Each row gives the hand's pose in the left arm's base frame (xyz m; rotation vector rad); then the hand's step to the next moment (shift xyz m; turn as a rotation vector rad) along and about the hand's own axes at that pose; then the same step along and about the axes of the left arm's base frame.
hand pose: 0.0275 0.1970 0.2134 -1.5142 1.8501 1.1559
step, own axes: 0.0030 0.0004 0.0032 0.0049 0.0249 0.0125
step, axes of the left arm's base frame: -0.0017 0.0011 -0.0039 -0.0268 0.0086 -0.0029
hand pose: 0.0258 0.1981 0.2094 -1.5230 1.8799 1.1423
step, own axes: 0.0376 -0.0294 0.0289 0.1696 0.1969 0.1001
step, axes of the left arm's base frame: 0.0132 0.0013 -0.0542 -0.2488 -0.0053 -0.1250
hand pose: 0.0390 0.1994 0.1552 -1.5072 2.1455 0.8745
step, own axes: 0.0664 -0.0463 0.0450 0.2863 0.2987 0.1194
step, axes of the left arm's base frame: 0.0175 -0.0269 -0.0869 -0.3862 -0.0502 -0.1837
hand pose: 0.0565 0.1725 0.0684 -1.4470 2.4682 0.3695
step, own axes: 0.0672 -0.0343 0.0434 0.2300 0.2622 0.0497
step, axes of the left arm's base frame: 0.0023 -0.0559 -0.0667 -0.3340 -0.0457 -0.1024
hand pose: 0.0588 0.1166 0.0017 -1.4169 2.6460 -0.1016
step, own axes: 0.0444 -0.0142 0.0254 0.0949 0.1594 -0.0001
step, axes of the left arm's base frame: -0.0087 -0.0447 -0.0273 -0.1831 0.0095 -0.0283
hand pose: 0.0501 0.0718 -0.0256 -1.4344 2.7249 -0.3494
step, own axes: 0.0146 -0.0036 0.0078 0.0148 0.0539 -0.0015
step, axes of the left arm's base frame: -0.0043 -0.0153 -0.0058 -0.0523 0.0176 -0.0093
